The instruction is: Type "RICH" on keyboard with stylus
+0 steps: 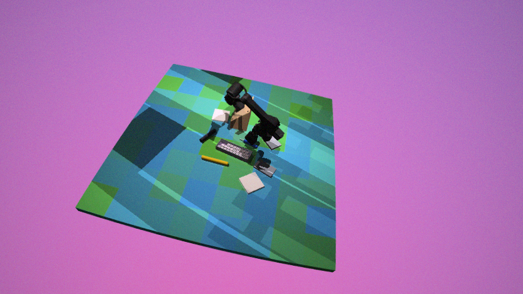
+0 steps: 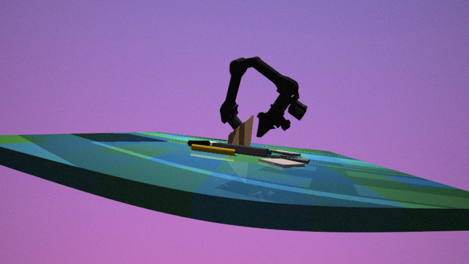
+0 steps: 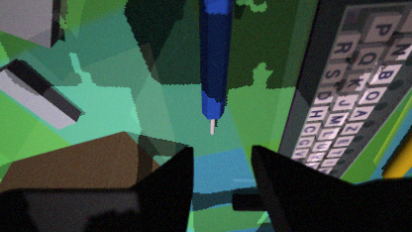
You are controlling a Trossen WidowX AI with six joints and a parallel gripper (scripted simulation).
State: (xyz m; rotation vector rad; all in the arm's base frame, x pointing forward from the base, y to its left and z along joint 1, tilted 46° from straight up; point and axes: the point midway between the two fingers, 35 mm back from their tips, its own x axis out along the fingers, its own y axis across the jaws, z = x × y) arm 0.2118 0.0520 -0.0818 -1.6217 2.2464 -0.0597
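Now: the stylus 10 mm behind my gripper tip, 10 mm to the right of it and 60 mm below it. From my gripper tip the other things lie so: yellow bar: 170 mm ahead, 170 mm to the right, 60 mm below.
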